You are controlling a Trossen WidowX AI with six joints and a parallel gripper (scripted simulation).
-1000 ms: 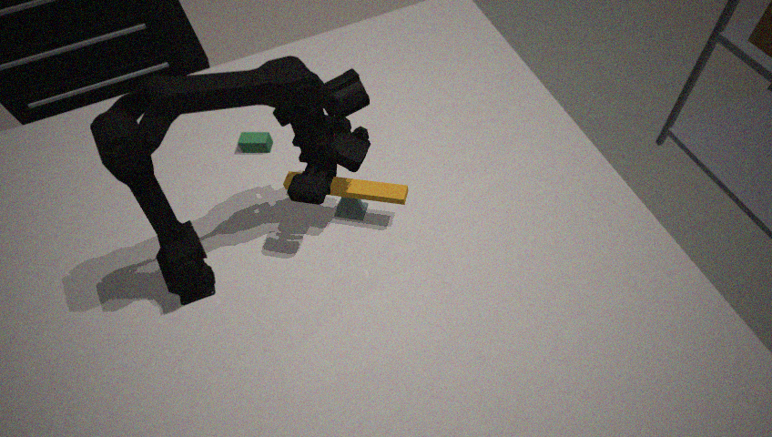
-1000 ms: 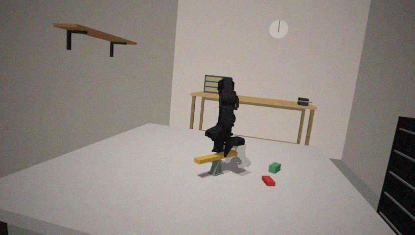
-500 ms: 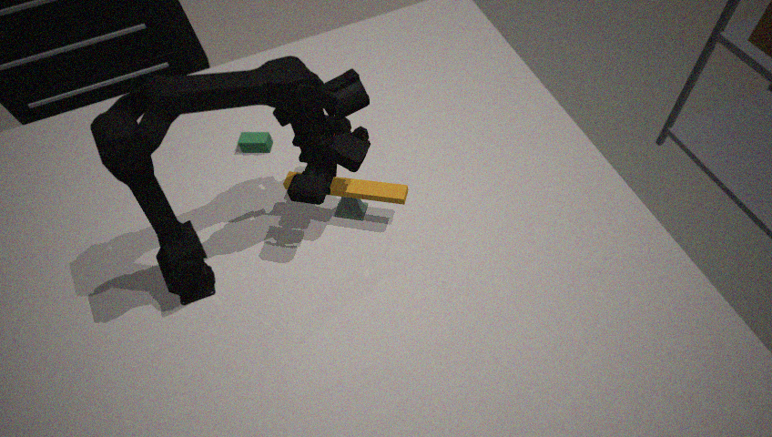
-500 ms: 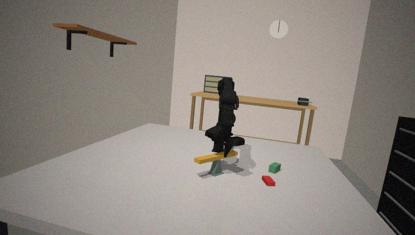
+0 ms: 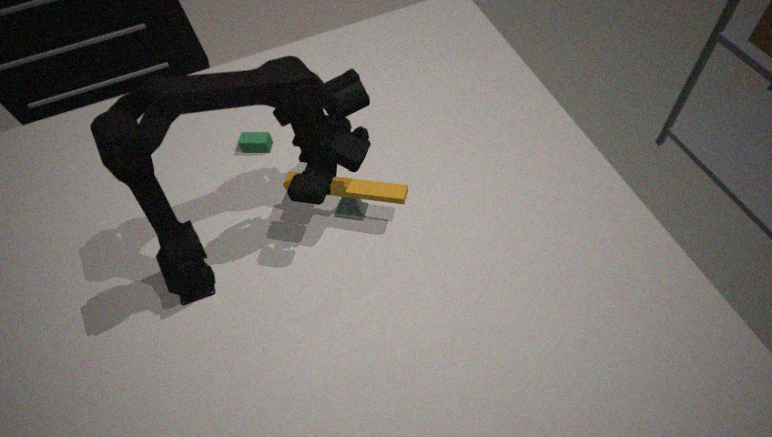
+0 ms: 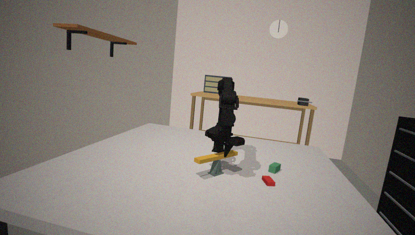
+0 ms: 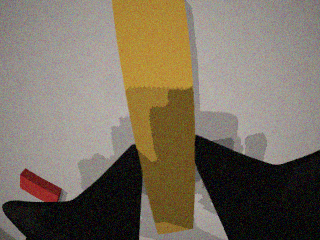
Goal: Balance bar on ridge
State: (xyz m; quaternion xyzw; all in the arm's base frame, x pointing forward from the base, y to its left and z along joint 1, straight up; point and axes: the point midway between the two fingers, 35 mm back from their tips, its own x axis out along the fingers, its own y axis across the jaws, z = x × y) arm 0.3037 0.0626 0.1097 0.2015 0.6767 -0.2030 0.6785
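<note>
Now: the yellow bar 2 cm ahead of my gripper tip and 2 cm to the right of it. Round my gripper tip: red block (3 cm ahead, 21 cm to the left, 7 cm below); green block (12 cm behind, 24 cm to the left, 6 cm below).
</note>
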